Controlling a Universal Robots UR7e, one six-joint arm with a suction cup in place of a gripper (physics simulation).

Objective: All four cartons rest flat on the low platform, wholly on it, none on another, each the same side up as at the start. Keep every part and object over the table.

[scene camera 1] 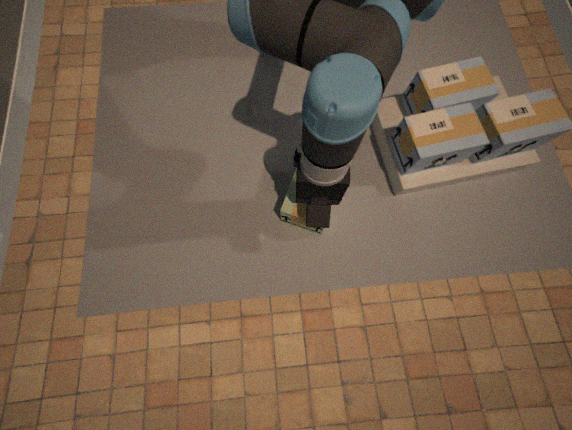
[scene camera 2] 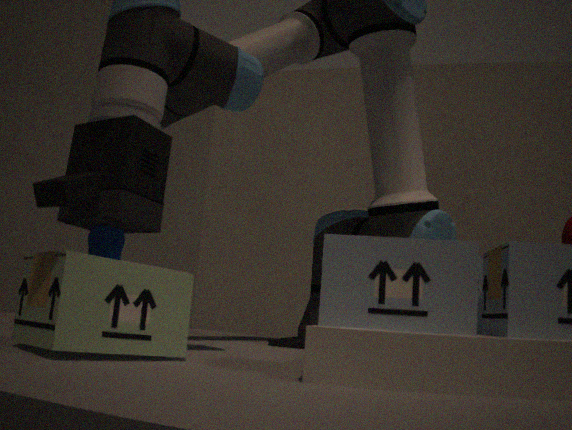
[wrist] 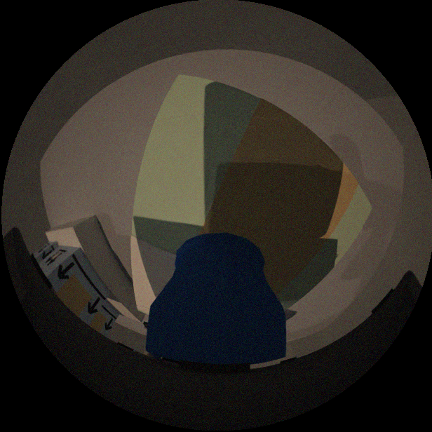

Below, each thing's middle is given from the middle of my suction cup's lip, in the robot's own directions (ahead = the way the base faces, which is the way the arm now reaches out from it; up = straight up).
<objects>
I see my suction cup 20 cm past the low platform [scene camera 1: 391, 111], 32 cm to the right of it and 8 cm above it.
</objects>
